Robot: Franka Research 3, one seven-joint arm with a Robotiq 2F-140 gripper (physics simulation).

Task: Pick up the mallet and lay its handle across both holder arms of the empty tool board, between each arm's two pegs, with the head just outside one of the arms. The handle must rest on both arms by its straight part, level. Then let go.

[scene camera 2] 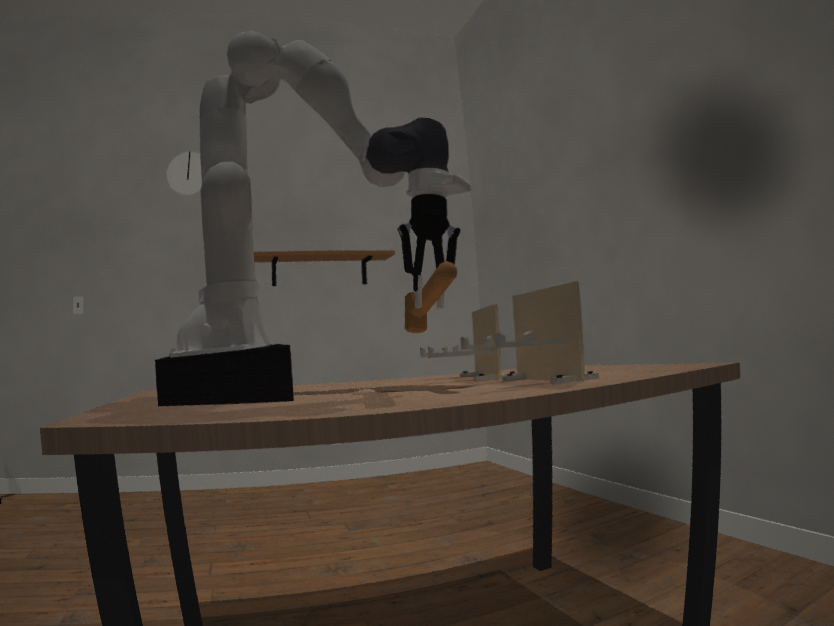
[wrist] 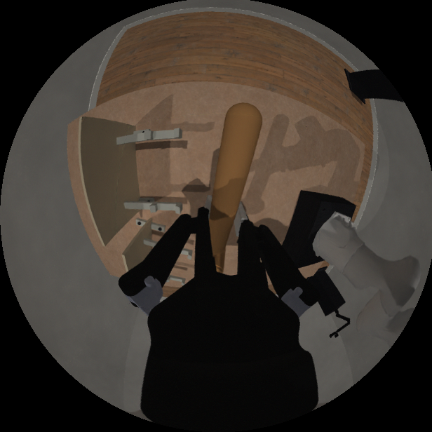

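My gripper (scene camera 2: 429, 296) (wrist: 222, 204) is shut on the handle of the orange-brown mallet (scene camera 2: 437, 288) (wrist: 237, 150), high above the table. The handle is tilted: its rounded free end is raised, and the head (scene camera 2: 415, 316) hangs lower at the left in the scene view. The head is hidden behind the gripper in the wrist view. The larger tool board (scene camera 2: 549, 330) (wrist: 107, 175) stands upright with two grey holder arms (wrist: 162, 134) (wrist: 165, 206) carrying pegs. These arms bear no tool. In the wrist view they lie left of the mallet, apart from it.
A second, smaller upright board (scene camera 2: 485, 342) (wrist: 136, 250) with grey pegged arms (scene camera 2: 447, 351) stands beside the larger one. Both stand on the wooden table (scene camera 2: 323, 431) (wrist: 200, 100). The black robot base block (scene camera 2: 225, 375) (wrist: 312, 220) is on the table's other side.
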